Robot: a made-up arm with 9 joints. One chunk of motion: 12 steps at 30 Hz.
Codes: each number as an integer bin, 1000 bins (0 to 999) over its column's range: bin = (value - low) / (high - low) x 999, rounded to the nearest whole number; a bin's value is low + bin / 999 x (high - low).
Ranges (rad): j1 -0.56..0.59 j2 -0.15..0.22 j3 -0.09..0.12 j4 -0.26..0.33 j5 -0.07..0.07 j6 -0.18..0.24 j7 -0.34..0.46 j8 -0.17..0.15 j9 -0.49..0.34
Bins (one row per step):
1: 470 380 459 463 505 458 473 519 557
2: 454 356 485 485 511 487 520 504 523
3: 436 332 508 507 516 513 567 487 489
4: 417 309 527 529 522 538 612 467 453
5: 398 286 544 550 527 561 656 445 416
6: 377 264 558 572 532 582 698 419 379
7: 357 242 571 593 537 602 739 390 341
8: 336 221 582 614 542 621 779 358 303
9: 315 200 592 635 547 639 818 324 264
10: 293 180 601 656 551 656 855 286 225
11: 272 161 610 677 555 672 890 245 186
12: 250 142 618 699 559 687 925 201 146
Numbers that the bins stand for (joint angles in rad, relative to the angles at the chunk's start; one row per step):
1: -0.0190 -0.0093 0.0065 0.0134 0.0008 0.0126 0.0388 -0.0038 -0.0272
2: -0.0374 -0.0181 0.0120 0.0264 0.0016 0.0247 0.0764 -0.0086 -0.0555
3: -0.0581 -0.0270 0.0168 0.0394 0.0023 0.0357 0.1141 -0.0140 -0.0837
4: -0.0800 -0.0356 0.0208 0.0524 0.0032 0.0462 0.1501 -0.0204 -0.1136
5: -0.1018 -0.0441 0.0244 0.0648 0.0039 0.0559 0.1853 -0.0275 -0.1444
6: -0.1260 -0.0522 0.0273 0.0778 0.0046 0.0647 0.2190 -0.0358 -0.1751
7: -0.1490 -0.0604 0.0300 0.0902 0.0053 0.0731 0.2518 -0.0451 -0.2067
8: -0.1732 -0.0681 0.0323 0.1026 0.0060 0.0811 0.2838 -0.0553 -0.2383
9: -0.1974 -0.0759 0.0344 0.1150 0.0067 0.0886 0.3151 -0.0662 -0.2707
10: -0.2227 -0.0833 0.0363 0.1274 0.0072 0.0958 0.3447 -0.0784 -0.3031
11: -0.2469 -0.0904 0.0382 0.1398 0.0078 0.1025 0.3727 -0.0915 -0.3355
12: -0.2722 -0.0974 0.0399 0.1528 0.0083 0.1088 0.4007 -0.1056 -0.3687

